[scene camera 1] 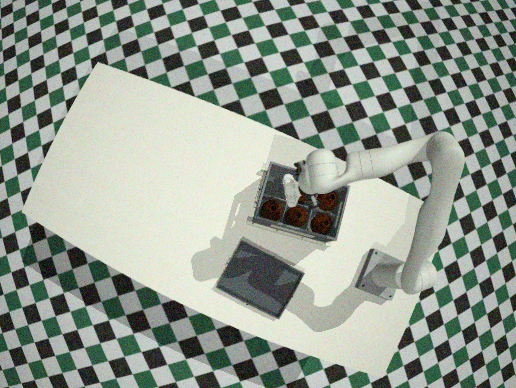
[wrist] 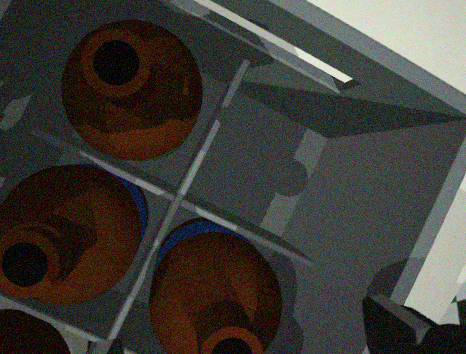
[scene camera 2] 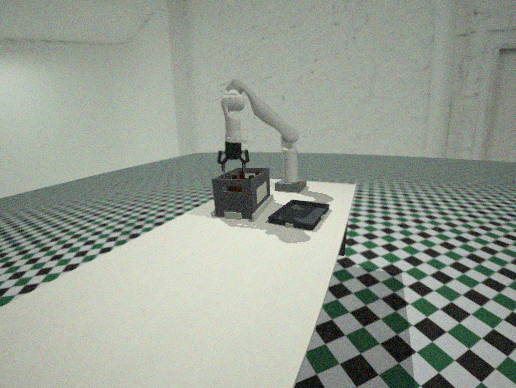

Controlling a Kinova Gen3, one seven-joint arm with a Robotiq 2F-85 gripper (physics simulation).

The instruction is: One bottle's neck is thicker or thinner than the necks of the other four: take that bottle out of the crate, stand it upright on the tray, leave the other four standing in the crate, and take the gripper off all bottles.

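Places are measured from the arm's base along level axes (x ahead, y left, z up), in millimetres.
Pixels of known places: gripper, between the fingertips: (wrist: 247,344) (scene camera 2: 233,171); arm's base, origin of its link: (scene camera 1: 382,274) (scene camera 2: 290,181).
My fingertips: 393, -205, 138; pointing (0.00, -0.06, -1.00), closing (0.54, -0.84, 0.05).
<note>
Ahead of a thing's pixels: the offset from my fingertips to its top centre, as dx, dy, dz. "spot": to the spot under its first point. Level surfaces: height alone.
The dark grey crate {-15, +40, -8} (scene camera 1: 295,232) (scene camera 2: 232,202) (wrist: 440,200) holds several brown bottles, standing upright in compartments. In scene camera 1, bottles {+72, +85, -20} (scene camera 1: 271,210) {-11, +84, -20} (scene camera 1: 295,217) {-104, +87, -20} (scene camera 1: 322,224) line the tray side; another bottle {-105, -1, -20} (scene camera 1: 328,201) stands nearer the arm base. The bottle {spot: -2, +6, -56} (wrist: 215,295) beside the empty corner compartment is partly under my gripper (scene camera 2: 234,171) (wrist: 257,334). The gripper is open, fingertips around rim height, on either side of this bottle's neck, holding nothing. Other bottles (wrist: 132,100) (wrist: 90,215) show in the wrist view. I cannot tell which neck differs. The tray {spot: +46, +312, -179} (scene camera 1: 260,277) (scene camera 2: 300,215) is empty.
The white table {dz -183} (scene camera 1: 140,150) (scene camera 2: 190,290) carries the crate, the tray and the arm's base (scene camera 1: 380,275) (scene camera 2: 290,186). Thin dividers {spot: +56, +38, -89} (wrist: 200,155) separate the crate's compartments. The crate's high walls surround the bottles. The tray lies beside the crate's long side with a gap.
</note>
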